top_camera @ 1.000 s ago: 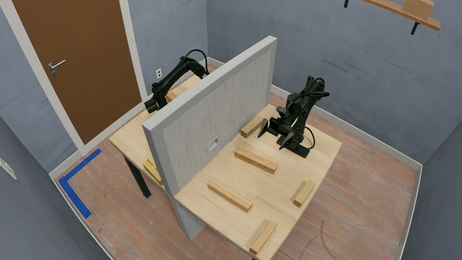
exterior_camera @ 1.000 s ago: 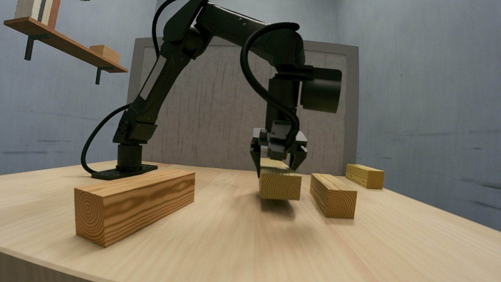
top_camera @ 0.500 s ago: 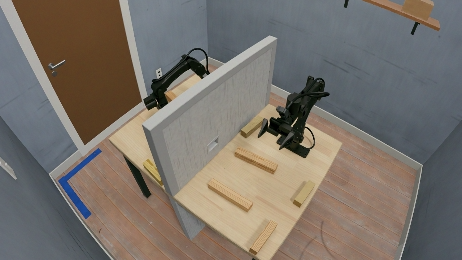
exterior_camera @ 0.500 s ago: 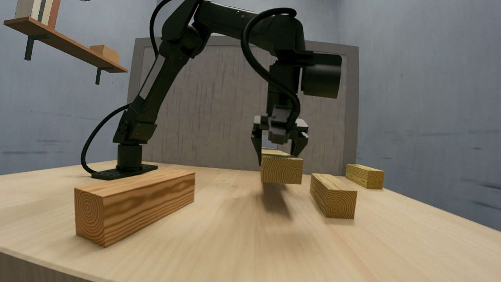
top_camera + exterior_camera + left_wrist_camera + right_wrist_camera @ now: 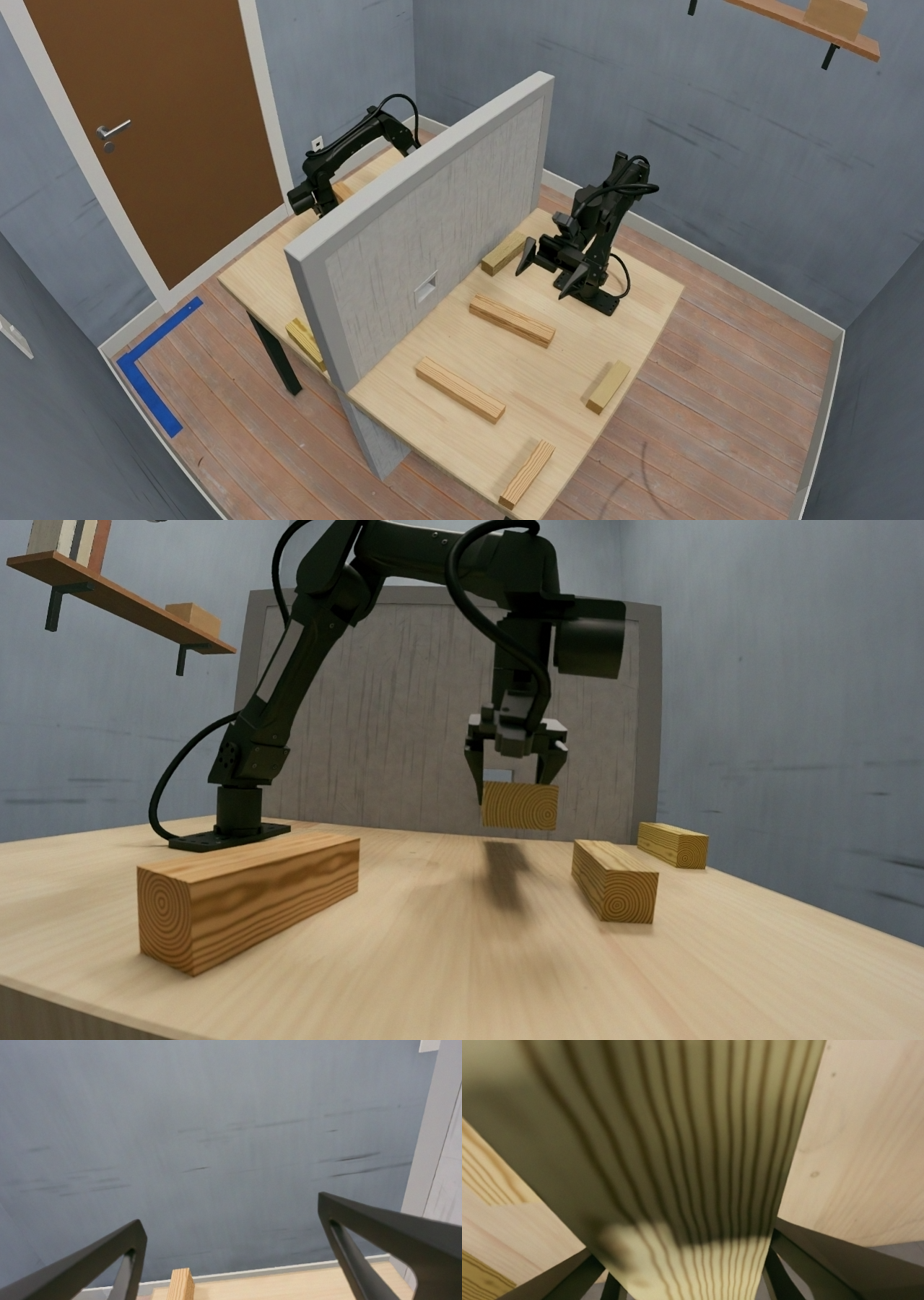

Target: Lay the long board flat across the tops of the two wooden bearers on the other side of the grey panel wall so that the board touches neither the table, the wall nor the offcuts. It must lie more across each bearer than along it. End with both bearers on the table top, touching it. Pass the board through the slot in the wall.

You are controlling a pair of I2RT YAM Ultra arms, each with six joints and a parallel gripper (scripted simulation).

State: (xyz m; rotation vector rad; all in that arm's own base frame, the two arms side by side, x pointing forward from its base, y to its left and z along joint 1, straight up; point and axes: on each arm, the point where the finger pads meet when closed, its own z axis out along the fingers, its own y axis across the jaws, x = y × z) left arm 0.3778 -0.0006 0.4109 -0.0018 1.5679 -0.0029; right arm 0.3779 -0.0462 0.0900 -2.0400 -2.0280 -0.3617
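Right now the long pale board is 5 cm to the left of my right hand. Also, from my right hand: wooden bearer 55 cm to the left, 11 cm ahead, 7 cm below; thick block 20 cm to the right, 17 cm behind, 6 cm below.
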